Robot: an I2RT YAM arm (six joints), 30 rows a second.
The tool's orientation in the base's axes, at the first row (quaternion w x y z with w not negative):
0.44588, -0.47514, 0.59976, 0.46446
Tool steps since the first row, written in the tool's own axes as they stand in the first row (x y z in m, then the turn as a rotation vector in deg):
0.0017, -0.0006, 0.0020, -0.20, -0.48, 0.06
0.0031, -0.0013, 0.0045, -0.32, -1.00, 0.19
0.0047, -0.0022, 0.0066, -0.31, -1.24, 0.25
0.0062, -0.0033, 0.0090, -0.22, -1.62, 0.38
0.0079, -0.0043, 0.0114, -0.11, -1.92, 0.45
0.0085, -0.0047, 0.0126, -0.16, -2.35, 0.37
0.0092, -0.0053, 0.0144, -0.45, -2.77, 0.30
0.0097, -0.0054, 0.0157, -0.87, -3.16, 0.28
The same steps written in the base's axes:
0.0005, 0.0016, -0.0021, 0.51, 0.03, 0.12
0.0012, 0.0038, -0.0040, 1.05, 0.12, 0.15
0.0021, 0.0055, -0.0060, 1.29, 0.15, 0.09
0.0032, 0.0075, -0.0080, 1.66, 0.22, -0.07
0.0041, 0.0094, -0.0102, 1.95, 0.23, -0.23
0.0045, 0.0105, -0.0111, 2.37, 0.11, -0.22
0.0052, 0.0121, -0.0121, 2.82, 0.04, 0.02
0.0053, 0.0133, -0.0129, 3.27, 0.04, 0.38

